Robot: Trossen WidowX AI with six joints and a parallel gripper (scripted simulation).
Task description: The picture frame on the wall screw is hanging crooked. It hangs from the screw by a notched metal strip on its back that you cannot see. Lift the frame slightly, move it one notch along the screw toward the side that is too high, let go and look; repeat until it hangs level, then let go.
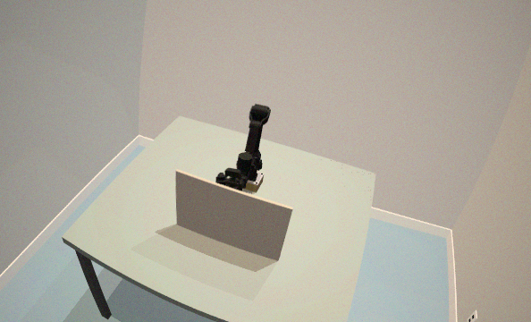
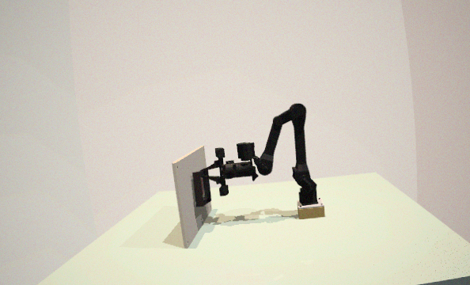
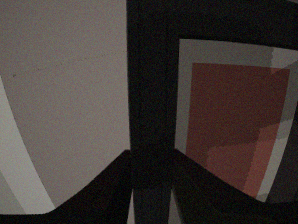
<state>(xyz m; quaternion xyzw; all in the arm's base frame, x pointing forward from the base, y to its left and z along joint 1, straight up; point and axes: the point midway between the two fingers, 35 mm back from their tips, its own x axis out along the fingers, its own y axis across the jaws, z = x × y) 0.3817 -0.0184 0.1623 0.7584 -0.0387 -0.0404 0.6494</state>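
Right now my gripper tip is 50 mm above the picture frame, 10 mm to the right of it and 10 mm short of it. From my gripper tip the other things lie so: beige wall panel (60 mm below, 20 mm to the left, 20 mm ahead).
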